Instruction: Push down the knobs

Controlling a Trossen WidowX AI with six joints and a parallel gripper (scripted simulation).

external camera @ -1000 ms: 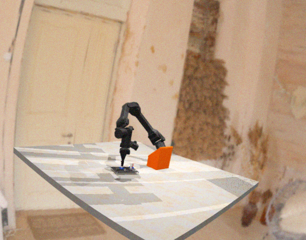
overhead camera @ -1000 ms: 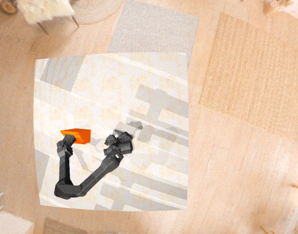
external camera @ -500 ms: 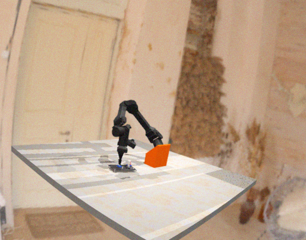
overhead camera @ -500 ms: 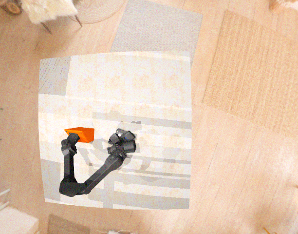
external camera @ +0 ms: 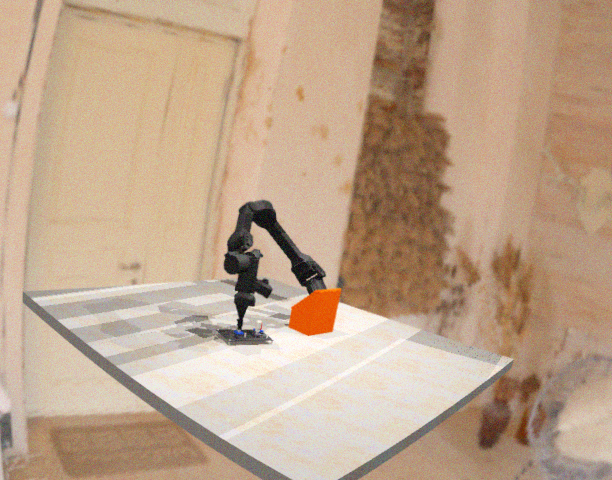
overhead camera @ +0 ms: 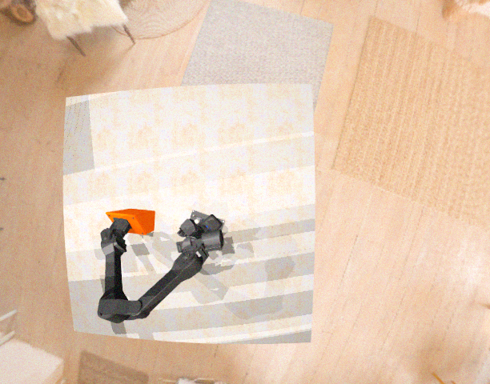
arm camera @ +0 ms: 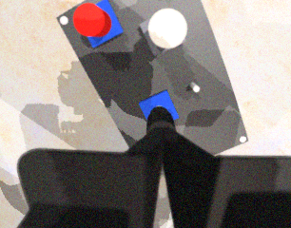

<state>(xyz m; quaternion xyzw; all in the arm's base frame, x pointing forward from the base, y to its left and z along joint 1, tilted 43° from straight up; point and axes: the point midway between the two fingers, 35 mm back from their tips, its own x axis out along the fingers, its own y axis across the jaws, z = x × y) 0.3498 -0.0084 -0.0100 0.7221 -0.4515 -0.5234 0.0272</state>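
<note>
Now: gripper tip 10 mm above the black knob. Round my gripper tip: white knob (40 mm to the left, 40 mm behind, 20 mm below); then blue potentiometer (20 mm below).
</note>
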